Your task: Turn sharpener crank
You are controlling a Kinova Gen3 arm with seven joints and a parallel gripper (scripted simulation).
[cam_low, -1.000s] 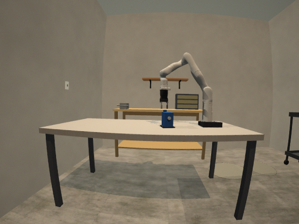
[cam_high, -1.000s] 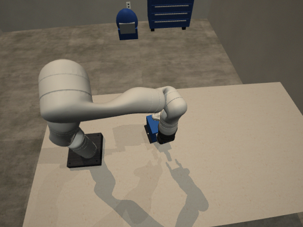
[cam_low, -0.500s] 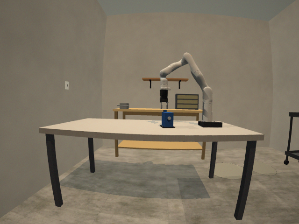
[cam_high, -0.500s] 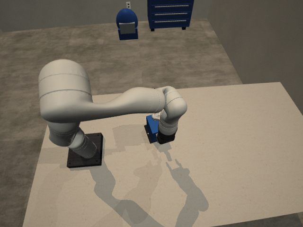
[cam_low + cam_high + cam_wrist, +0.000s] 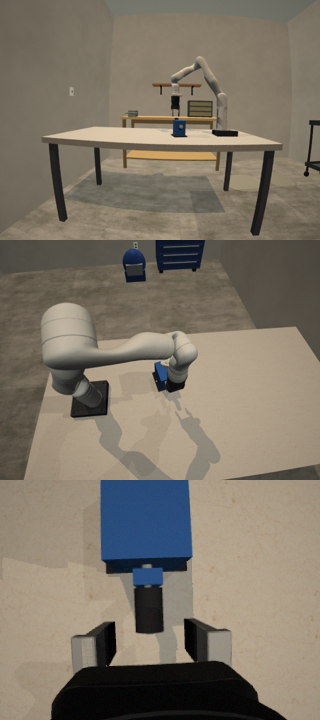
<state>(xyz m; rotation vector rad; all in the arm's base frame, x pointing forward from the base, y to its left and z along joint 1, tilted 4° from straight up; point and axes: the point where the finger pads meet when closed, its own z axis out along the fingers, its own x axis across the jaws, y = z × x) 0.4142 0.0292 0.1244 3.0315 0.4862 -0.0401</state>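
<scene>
Now: hand 1 cm past the black handle, 2 cm to the right of it and 4 cm above it.
</scene>
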